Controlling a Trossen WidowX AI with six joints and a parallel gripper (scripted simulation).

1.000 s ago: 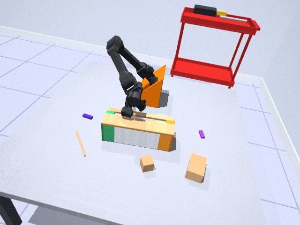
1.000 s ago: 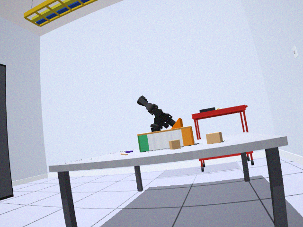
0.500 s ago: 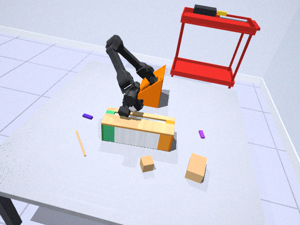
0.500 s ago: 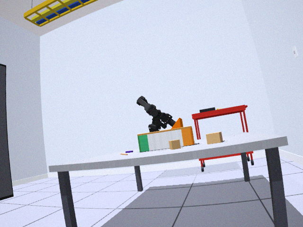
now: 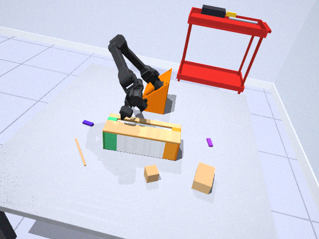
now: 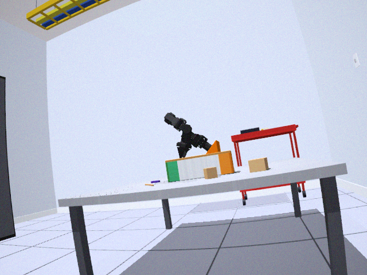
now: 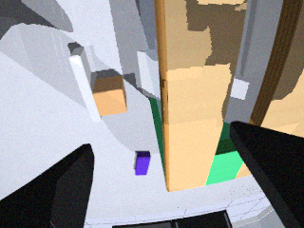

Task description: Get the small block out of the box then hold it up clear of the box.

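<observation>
My gripper tip is 11 cm above the small tan block, 5 cm past it and 4 cm to the left of it. Round my gripper tip: thin wooden stick 18 cm to the right, 18 cm ahead, 13 cm below.
</observation>
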